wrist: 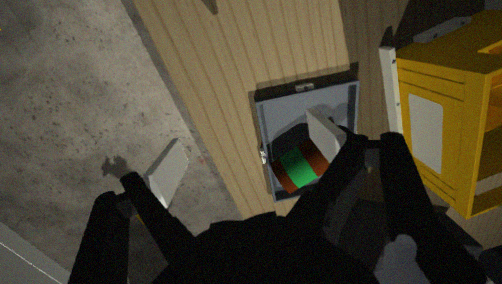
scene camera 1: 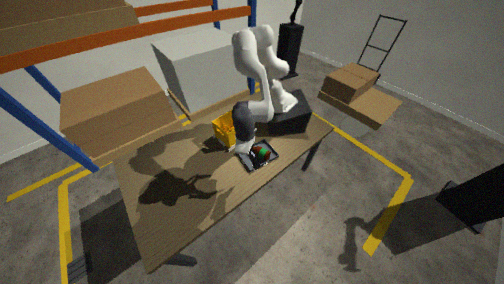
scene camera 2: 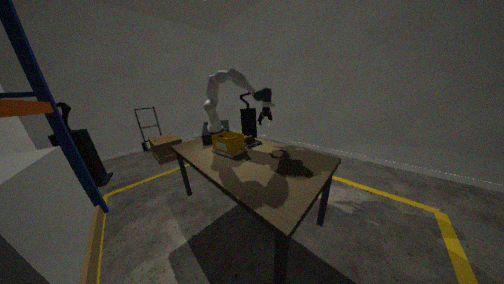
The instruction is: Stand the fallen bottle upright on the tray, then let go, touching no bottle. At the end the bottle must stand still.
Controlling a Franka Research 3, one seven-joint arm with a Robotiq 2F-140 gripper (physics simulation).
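The fallen bottle (scene camera 1: 263, 153) (scene camera 2: 248, 137) (wrist: 298, 167), brown with a green band, lies on its side on the grey tray (scene camera 1: 249, 164) (scene camera 2: 256, 143) (wrist: 285, 112). In the wrist view its body lies near the tray's lower left edge, and its neck is hidden behind the right finger. My gripper (scene camera 2: 265, 121) (wrist: 245, 137) is open, with nothing between its fingers, and hangs high above the table. In the wrist view the right finger overlaps the tray beside the bottle, and the left finger shows against the floor past the table edge. In scene camera 1 the fingers are hard to make out.
A yellow crate (scene camera 1: 223, 131) (scene camera 2: 229, 144) (wrist: 452, 150) stands beside the tray, at the right in the wrist view. The wooden table's edge (wrist: 172, 80) runs to the left of the tray there. The arm's black base block (scene camera 1: 295, 120) stands at the table's far end.
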